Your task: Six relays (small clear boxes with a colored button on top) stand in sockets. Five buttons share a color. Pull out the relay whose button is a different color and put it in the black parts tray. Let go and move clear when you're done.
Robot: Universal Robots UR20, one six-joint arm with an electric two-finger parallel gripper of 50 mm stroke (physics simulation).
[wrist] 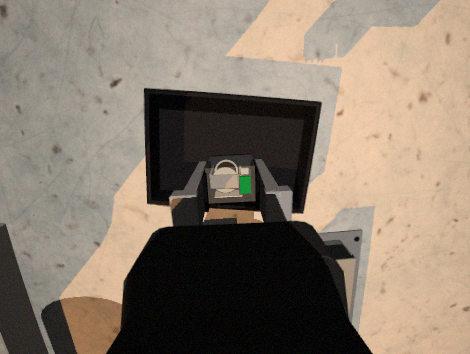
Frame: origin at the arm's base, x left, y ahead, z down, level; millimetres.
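Seen in the pictures: gripper, between the fingertips: (231, 175).
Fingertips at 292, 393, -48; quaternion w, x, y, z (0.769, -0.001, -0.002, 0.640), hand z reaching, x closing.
Observation:
A point is followed by its place in that frame, as x, y, z.
A clear relay (225, 181) @(297, 389, -79) with a green button on its top right is held upright between the two fingers. My gripper (231, 175) @(292, 393, -48) is shut on it. The black parts tray (148, 145) @(291, 313, 20) lies below, and the relay shows over the tray's near part. The relay's underside is hidden, so I cannot tell how high it is above the tray floor. The sockets and the other relays do not show in this view.
A corner of a grey metal plate (357, 265) @(163, 580, 51) with a dark hole shows at the lower right, partly behind the gripper body. A dark bar (17, 295) @(59, 132, 40) runs along the lower left edge. A brown rounded shape (92, 320) lies beside it.

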